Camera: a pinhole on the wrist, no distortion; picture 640 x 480 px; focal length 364.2 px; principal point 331.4 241.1 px. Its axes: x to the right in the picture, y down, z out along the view. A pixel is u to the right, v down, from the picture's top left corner.
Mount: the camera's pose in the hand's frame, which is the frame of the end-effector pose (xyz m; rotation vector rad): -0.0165 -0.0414 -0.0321 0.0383 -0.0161 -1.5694
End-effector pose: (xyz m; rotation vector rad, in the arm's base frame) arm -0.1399 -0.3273 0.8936 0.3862 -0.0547 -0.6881
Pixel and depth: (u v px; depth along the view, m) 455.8 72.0 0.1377
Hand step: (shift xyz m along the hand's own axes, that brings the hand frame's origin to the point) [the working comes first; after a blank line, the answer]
In the camera's frame: 0.0470 -0.0639 0.1377

-0.0851 -0.0904 0.1026
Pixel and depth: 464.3 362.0 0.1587
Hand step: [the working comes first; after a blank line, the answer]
In the camera's frame: 0.0579 0.0527 0.1587

0.0307 -0.1015 0.1275
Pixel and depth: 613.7 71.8 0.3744
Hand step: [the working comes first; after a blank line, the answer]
In the camera's frame: 0.2902 -0.1740 0.3744

-0.2030 -0.3370 0.3319
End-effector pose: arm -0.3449 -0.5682 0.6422 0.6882 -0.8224 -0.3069
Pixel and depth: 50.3 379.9 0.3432
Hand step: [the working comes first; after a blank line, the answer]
In the camera's frame: -0.2649 0.1308 0.3432

0.1020 0.2187 0.3191
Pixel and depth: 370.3 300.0 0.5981
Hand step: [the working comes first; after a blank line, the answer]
In the camera's frame: 0.0639 0.0967 0.5981

0.0596 -0.1136 0.5680
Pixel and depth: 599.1 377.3 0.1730
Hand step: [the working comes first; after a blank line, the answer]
In the camera's frame: 0.1272 0.0647 0.1730

0.0424 -0.1709 0.1412
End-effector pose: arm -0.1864 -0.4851 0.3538 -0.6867 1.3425 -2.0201
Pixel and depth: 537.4 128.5 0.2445
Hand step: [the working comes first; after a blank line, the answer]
In the camera's frame: 0.1383 -0.0756 0.2445

-0.1003 -0.1832 0.2077
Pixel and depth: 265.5 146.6 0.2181
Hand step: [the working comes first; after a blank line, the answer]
In the camera's frame: -0.0395 -0.0566 0.2181

-0.0807 -0.0051 0.1844
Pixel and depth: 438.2 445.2 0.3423
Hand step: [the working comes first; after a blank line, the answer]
In the camera's frame: 0.1004 0.1918 0.3423

0.1635 -0.1464 0.3152
